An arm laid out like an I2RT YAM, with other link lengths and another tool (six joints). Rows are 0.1 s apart.
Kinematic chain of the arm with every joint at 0, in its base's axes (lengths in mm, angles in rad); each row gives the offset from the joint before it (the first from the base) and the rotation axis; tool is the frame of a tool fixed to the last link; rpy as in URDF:
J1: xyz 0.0 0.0 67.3 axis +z
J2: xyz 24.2 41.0 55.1 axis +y
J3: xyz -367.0 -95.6 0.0 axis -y
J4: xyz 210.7 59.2 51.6 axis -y
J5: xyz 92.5 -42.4 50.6 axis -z
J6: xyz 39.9 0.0 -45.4 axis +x
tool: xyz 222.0 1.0 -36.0 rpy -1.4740 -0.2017 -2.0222
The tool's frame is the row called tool.
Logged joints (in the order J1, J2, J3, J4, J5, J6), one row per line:
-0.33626, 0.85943, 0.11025, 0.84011, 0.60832, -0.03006
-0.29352, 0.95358, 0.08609, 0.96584, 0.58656, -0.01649
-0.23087, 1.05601, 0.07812, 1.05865, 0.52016, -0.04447
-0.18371, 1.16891, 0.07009, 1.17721, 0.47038, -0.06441
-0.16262, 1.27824, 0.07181, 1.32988, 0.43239, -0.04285
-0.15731, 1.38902, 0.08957, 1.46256, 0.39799, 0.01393
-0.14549, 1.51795, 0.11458, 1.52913, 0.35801, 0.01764
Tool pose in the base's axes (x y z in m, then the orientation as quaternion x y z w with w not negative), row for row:
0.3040, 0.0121, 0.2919, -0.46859, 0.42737, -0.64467, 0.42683
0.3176, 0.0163, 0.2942, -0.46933, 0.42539, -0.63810, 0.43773
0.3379, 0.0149, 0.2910, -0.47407, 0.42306, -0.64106, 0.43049
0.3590, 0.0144, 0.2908, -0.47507, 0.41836, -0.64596, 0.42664
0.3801, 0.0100, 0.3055, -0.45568, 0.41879, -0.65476, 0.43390
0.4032, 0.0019, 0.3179, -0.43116, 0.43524, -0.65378, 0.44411
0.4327, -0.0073, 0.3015, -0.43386, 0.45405, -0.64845, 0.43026
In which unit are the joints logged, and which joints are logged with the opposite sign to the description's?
The joints are logged in radians. Opposite sign: J5.
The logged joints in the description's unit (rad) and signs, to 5 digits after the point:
-0.33626, 0.85943, 0.11025, 0.84011, -0.60832, -0.03006
-0.29352, 0.95358, 0.08609, 0.96584, -0.58656, -0.01649
-0.23087, 1.05601, 0.07812, 1.05865, -0.52016, -0.04447
-0.18371, 1.16891, 0.07009, 1.17721, -0.47038, -0.06441
-0.16262, 1.27824, 0.07181, 1.32988, -0.43239, -0.04285
-0.15731, 1.38902, 0.08957, 1.46256, -0.39799, 0.01393
-0.14549, 1.51795, 0.11458, 1.52913, -0.35801, 0.01764

